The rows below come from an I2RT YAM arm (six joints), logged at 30 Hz.
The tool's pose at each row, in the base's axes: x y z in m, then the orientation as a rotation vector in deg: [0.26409 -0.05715 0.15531 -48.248 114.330 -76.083]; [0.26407 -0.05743 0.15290 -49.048 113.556 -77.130]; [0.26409 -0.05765 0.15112 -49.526 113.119 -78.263]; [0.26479 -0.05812 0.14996 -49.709 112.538 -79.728]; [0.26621 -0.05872 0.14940 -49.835 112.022 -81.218]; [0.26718 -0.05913 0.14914 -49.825 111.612 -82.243]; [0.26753 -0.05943 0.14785 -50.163 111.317 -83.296]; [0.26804 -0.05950 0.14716 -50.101 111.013 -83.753]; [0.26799 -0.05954 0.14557 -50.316 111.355 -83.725]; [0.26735 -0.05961 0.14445 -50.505 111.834 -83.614]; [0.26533 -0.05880 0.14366 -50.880 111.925 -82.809]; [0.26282 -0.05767 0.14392 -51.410 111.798 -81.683]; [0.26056 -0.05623 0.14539 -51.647 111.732 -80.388]
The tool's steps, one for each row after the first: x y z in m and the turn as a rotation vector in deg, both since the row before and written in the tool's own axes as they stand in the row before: [0.00054 0.00218 0.00093 0.648 -0.093 -0.954]; [0.00036 0.00161 0.00070 0.581 0.254 -0.798]; [0.00005 0.00085 0.00116 0.888 0.404 -0.731]; [-0.00037 0.00013 0.00159 0.869 0.482 -0.713]; [-0.00027 -0.00001 0.00105 0.655 0.319 -0.422]; [0.00009 0.00112 0.00079 0.488 0.347 -0.688]; [-0.00024 0.00056 0.00061 0.379 0.078 -0.139]; [0.00013 0.00154 0.00039 -0.282 0.164 -0.168]; [0.00051 0.00118 -0.00015 -0.389 0.211 -0.126]; [0.00070 0.00129 -0.00179 -0.477 -0.482 0.097]; [0.00070 0.00045 -0.00264 -0.519 -0.839 0.151]; [0.00021 -0.00067 -0.00297 -0.539 -0.839 0.422]
